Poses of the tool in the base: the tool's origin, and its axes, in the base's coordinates. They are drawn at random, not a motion.
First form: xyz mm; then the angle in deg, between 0 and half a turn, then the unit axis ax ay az.
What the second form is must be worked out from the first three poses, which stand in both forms.
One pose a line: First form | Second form
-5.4 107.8 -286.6 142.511 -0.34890 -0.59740 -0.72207 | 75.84 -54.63 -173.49 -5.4 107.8 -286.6
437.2 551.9 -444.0 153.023 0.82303 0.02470 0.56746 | 125.21 -60.70 37.19 437.2 551.9 -444.0
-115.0 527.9 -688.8 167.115 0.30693 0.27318 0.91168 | 40.05 -29.45 154.94 -115.0 527.9 -688.8
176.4 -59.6 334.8 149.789 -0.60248 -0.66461 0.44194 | -120.45 9.32 100.95 176.4 -59.6 334.8
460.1 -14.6 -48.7 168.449 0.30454 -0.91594 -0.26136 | 147.65 -1.48 -142.79 460.1 -14.6 -48.7
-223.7 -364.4 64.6 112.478 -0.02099 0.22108 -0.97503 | -18.81 10.14 -112.82 -223.7 -364.4 64.6
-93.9 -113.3 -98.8 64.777 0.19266 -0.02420 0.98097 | 9.33 -7.49 63.17 -93.9 -113.3 -98.8
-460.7 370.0 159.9 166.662 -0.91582 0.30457 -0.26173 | -156.26 -23.75 -41.85 -460.7 370.0 159.9
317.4 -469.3 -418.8 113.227 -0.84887 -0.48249 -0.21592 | -117.42 -44.34 31.41 317.4 -469.3 -418.8
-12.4 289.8 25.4 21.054 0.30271 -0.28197 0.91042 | 5.29 -6.87 18.89 -12.4 289.8 25.4
